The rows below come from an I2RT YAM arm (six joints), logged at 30 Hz.
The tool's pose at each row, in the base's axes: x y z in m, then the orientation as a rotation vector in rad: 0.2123 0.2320 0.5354 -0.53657 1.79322 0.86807; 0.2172 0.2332 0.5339 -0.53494 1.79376 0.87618; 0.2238 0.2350 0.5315 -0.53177 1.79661 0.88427; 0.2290 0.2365 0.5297 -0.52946 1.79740 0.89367; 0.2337 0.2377 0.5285 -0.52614 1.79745 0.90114; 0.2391 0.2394 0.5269 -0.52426 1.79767 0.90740; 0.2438 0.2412 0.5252 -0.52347 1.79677 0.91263
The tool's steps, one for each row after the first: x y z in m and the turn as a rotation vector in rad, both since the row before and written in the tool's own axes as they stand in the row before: -0.0004 -0.0031 0.0042 -0.00469 -0.00003 0.00541; -0.0002 -0.0043 0.0059 -0.00356 0.00130 0.00717; -0.0003 -0.0033 0.0047 -0.00521 -0.00003 0.00657; -0.0007 -0.0030 0.0040 -0.00357 -0.00115 0.00581; -0.0005 -0.0033 0.0049 -0.00337 -0.00040 0.00445; -0.0002 -0.0028 0.0045 -0.00337 -0.00091 0.00285
